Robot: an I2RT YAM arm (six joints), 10 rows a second.
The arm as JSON. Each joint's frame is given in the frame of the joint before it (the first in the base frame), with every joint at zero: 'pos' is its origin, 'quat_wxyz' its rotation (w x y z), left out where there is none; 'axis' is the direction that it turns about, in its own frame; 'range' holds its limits. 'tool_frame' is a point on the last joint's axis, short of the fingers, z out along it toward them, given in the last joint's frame.
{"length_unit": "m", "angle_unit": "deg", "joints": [
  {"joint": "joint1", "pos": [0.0, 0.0, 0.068], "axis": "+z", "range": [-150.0, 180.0]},
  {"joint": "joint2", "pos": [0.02, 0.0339, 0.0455], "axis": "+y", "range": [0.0, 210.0]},
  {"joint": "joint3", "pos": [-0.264, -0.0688, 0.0], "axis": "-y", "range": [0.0, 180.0]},
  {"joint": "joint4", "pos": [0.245, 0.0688, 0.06], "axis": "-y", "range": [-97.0, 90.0]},
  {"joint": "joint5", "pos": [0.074, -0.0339, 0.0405], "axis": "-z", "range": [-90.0, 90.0]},
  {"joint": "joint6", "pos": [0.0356, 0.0, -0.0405], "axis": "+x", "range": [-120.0, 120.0]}
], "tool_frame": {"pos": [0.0, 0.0, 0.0], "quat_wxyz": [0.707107, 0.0, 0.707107, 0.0]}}
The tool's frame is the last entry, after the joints.
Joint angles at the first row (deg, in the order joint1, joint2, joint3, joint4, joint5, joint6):
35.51 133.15 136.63 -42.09 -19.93 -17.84
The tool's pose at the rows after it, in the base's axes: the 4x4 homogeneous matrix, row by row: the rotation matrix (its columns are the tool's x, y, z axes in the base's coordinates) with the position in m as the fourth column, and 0 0 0 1 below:
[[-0.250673, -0.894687, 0.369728, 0.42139], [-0.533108, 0.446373, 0.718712, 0.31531], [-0.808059, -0.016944, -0.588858, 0.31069], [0, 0, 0, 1]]
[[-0.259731, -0.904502, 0.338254, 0.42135], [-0.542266, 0.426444, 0.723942, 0.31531], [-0.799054, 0.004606, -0.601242, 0.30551], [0, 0, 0, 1]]
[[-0.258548, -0.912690, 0.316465, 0.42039], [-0.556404, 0.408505, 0.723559, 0.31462], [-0.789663, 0.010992, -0.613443, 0.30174], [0, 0, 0, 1]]
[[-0.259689, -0.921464, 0.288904, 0.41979], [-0.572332, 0.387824, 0.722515, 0.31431], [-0.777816, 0.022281, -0.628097, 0.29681], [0, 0, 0, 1]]
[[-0.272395, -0.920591, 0.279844, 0.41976], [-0.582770, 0.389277, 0.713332, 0.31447], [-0.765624, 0.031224, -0.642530, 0.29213], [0, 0, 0, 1]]
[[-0.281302, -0.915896, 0.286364, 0.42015], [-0.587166, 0.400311, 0.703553, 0.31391], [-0.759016, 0.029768, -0.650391, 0.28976], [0, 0, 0, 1]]
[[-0.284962, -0.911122, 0.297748, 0.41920], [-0.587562, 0.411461, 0.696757, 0.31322], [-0.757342, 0.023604, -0.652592, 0.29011], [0, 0, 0, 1]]
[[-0.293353, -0.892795, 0.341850, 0.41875], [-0.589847, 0.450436, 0.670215, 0.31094], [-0.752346, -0.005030, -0.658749, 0.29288], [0, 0, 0, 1]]
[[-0.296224, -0.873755, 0.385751, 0.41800], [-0.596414, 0.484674, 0.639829, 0.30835], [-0.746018, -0.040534, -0.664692, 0.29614], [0, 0, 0, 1]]
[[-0.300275, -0.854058, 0.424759, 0.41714], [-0.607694, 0.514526, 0.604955, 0.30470], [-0.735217, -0.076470, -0.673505, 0.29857], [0, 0, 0, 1]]
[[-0.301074, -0.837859, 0.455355, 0.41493], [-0.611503, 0.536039, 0.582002, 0.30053], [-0.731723, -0.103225, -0.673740, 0.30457], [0, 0, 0, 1]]
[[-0.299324, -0.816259, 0.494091, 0.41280], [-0.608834, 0.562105, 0.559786, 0.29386], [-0.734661, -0.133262, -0.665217, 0.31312], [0, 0, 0, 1]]
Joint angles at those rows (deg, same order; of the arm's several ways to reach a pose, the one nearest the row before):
35.36 133.67 137.00 -42.71 -21.85 -18.18
35.27 134.12 137.02 -43.80 -23.31 -18.59
35.22 134.12 136.53 -44.65 -24.11 -19.55
35.17 134.47 136.49 -45.93 -25.10 -20.57
35.20 134.79 136.33 -46.66 -24.94 -20.61
35.17 134.74 135.83 -46.58 -24.22 -20.40
35.22 134.15 134.86 -46.05 -23.42 -20.12
35.23 133.20 133.77 -45.26 -20.51 -19.50
35.24 132.25 132.82 -44.74 -17.46 -19.36
35.16 131.25 131.73 -44.55 -14.48 -19.54
35.06 129.93 130.79 -44.48 -12.41 -19.60
34.73 128.06 129.34 -43.82 -10.29 -19.59

